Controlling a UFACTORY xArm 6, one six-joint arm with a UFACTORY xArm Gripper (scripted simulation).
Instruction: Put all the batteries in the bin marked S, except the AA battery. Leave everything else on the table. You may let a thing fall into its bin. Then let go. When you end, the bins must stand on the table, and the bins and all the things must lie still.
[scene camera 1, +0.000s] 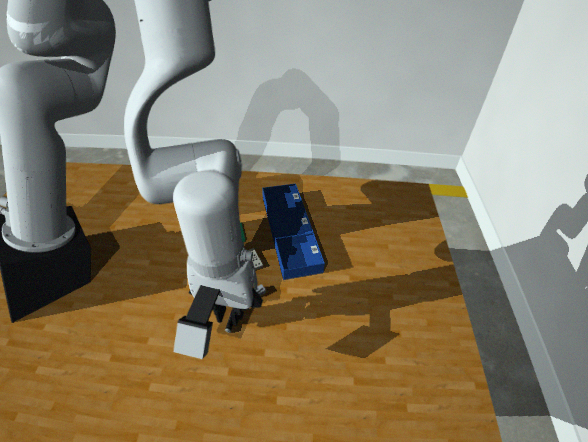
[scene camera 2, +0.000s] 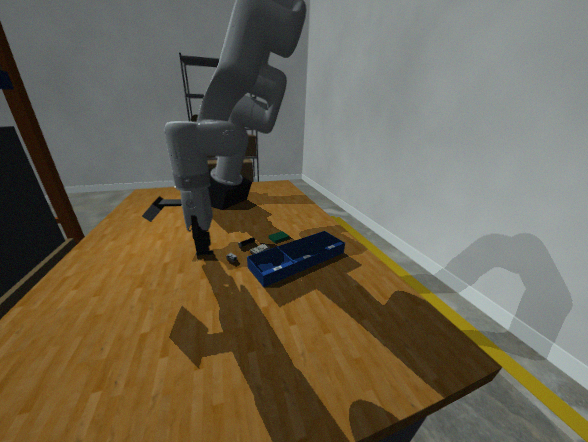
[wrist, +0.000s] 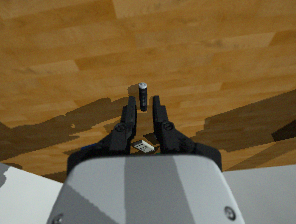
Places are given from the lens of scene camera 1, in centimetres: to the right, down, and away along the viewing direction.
my gripper (scene camera 1: 229, 317): -12, 17, 61
joined blue bins (scene camera 1: 298, 253): 1, 7, 73
